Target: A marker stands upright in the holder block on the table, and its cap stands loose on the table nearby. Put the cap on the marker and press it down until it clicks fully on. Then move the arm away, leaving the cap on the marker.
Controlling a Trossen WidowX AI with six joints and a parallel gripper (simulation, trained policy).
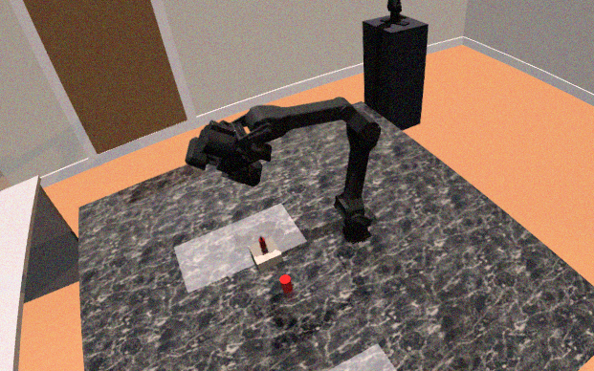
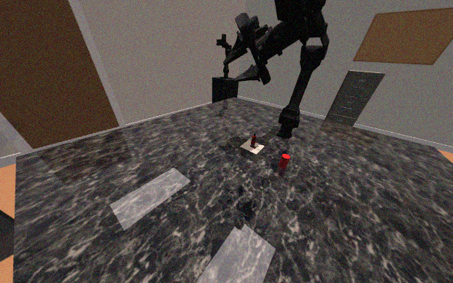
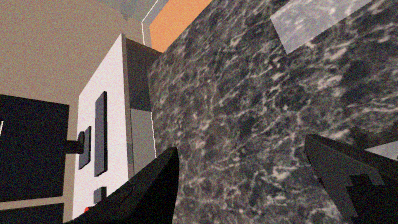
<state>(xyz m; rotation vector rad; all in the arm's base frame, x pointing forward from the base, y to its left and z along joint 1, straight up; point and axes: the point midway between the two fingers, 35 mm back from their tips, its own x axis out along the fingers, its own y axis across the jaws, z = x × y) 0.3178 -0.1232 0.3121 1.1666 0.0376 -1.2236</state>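
The red cap is 27 cm below my gripper tip, 22 cm to the left of it and 7 cm behind it. Round my gripper tip: pale holder block: 28 cm below, 9 cm to the left, 6 cm behind; red marker: 22 cm below, 9 cm to the left, 6 cm behind.
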